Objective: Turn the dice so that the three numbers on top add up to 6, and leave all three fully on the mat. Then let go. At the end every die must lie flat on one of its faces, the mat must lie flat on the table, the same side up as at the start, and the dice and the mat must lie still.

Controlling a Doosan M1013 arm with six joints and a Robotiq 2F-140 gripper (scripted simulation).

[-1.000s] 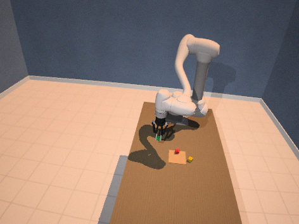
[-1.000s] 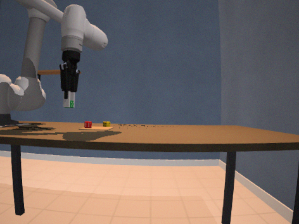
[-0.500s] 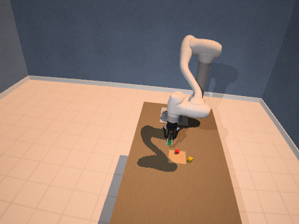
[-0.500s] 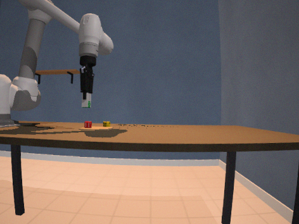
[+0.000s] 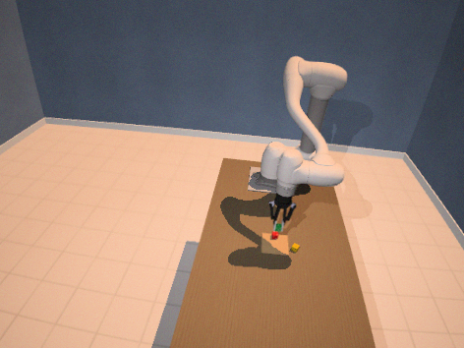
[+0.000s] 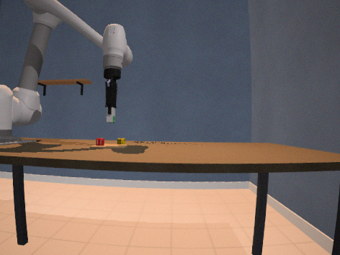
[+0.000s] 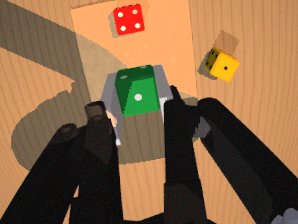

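Right now the tan mat is 14 cm below my hand. The rest, counted from my hand: yellow die: 12 cm below, 11 cm to the left; then red die: 12 cm below, 5 cm behind, 1 cm to the right; then green die: 2 cm below.
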